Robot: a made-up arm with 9 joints. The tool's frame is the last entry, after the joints. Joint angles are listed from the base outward.
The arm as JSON. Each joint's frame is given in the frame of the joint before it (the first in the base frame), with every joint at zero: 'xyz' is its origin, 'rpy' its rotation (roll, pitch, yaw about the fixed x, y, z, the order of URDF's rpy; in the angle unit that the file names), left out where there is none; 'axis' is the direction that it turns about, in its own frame. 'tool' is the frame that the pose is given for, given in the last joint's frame.
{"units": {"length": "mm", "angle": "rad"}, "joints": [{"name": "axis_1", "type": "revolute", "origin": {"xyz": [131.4, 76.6, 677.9]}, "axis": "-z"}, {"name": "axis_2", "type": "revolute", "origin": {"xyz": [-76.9, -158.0, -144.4]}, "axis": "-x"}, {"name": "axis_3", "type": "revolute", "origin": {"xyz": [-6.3, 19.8, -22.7]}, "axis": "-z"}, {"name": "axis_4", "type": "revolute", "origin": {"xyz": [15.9, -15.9, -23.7]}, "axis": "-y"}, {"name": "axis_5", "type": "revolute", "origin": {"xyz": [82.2, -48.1, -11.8]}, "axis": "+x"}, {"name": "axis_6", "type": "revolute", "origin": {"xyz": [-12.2, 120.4, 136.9]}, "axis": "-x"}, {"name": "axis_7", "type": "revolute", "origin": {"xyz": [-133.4, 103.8, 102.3]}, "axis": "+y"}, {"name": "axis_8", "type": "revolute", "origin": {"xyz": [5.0, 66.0, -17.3]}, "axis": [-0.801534, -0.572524, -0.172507]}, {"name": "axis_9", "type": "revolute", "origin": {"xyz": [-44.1, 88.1, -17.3]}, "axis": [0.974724, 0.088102, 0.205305]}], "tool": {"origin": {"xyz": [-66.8, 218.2, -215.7]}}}
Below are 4 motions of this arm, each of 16 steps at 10 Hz.
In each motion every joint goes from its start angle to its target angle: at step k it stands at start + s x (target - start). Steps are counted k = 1, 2, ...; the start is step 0. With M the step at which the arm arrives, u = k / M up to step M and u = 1 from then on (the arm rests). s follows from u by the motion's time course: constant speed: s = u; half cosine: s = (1 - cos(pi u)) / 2; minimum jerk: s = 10 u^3 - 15 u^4 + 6 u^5.
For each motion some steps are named. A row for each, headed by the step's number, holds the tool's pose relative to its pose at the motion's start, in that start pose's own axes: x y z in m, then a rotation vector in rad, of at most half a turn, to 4 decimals.
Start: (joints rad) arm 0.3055 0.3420 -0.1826 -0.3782 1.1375 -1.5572 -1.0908 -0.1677 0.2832
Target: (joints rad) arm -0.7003 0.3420 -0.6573 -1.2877 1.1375 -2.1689 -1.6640 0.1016 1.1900
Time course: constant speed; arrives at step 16
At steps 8, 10, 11, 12, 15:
8: 0.1418 -0.3089 -0.3670 -0.3438 -0.3203 0.1713
10: 0.1258 -0.4105 -0.4196 -0.4211 -0.3457 0.3167
11: 0.1116 -0.4616 -0.4391 -0.4538 -0.3461 0.4006
12: 0.0936 -0.5125 -0.4539 -0.4814 -0.3378 0.4905
15: 0.0219 -0.6601 -0.4701 -0.5274 -0.2602 0.7854

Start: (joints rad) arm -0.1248 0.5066 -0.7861 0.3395 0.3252 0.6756 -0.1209 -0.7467 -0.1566
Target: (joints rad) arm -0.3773 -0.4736 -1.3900 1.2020 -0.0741 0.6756 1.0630 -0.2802 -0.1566
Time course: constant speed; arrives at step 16
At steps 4, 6, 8, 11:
4: -0.0326 -0.0258 -0.0658 0.0101 -0.2118 0.0307
6: -0.0293 -0.0326 -0.0948 0.0372 -0.3194 0.0311
8: -0.0167 -0.0332 -0.1157 0.0821 -0.4234 0.0255
11: 0.0101 -0.0220 -0.1256 0.1840 -0.5652 0.0144

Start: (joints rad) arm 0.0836 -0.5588 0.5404 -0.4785 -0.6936 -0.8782 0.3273 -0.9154 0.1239
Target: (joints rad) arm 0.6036 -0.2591 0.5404 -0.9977 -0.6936 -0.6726 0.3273 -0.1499 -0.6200
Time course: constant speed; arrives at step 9
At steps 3, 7, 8, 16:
3: 0.1493 -0.0856 -0.0693 -0.3553 -0.2403 -0.2075
7: 0.3015 -0.2409 -0.0540 -0.7876 -0.4253 -0.5831
8: 0.3220 -0.2820 -0.0373 -0.8896 -0.4428 -0.6859
16: 0.3343 -0.3224 -0.0176 -0.9898 -0.4481 -0.7894

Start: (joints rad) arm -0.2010 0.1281 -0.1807 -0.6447 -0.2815 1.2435 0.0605 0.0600 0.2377
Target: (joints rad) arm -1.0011 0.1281 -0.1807 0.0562 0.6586 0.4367 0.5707 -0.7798 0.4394
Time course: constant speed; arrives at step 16
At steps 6, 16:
6: -0.0401 -0.0061 0.3153 0.8398 -0.0443 0.0289
16: -0.4207 -0.6419 0.2301 1.6770 0.0525 1.2763

